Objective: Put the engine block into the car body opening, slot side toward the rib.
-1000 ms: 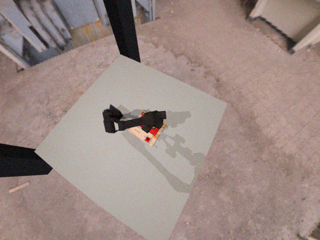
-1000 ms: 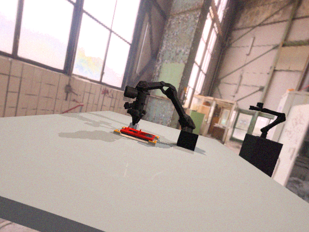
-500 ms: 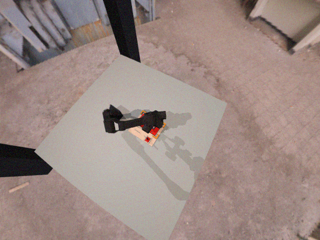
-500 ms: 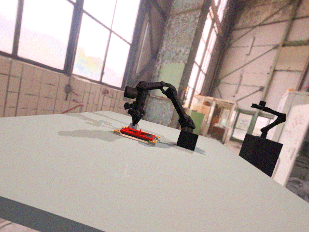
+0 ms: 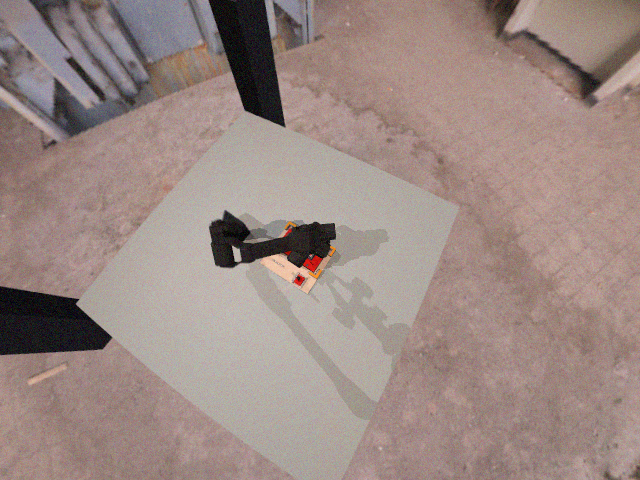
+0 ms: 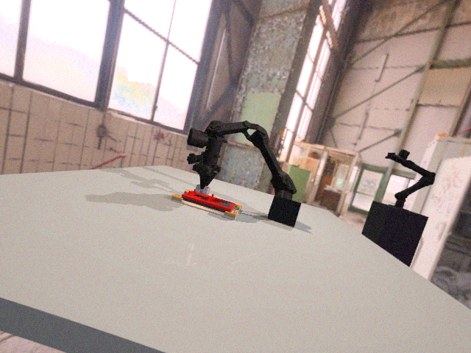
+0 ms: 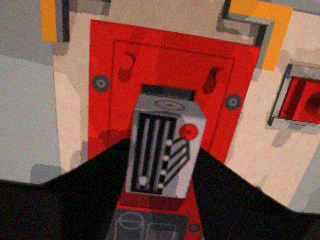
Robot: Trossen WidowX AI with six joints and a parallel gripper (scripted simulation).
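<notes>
The engine block lies 10 mm below my gripper tip.
</notes>
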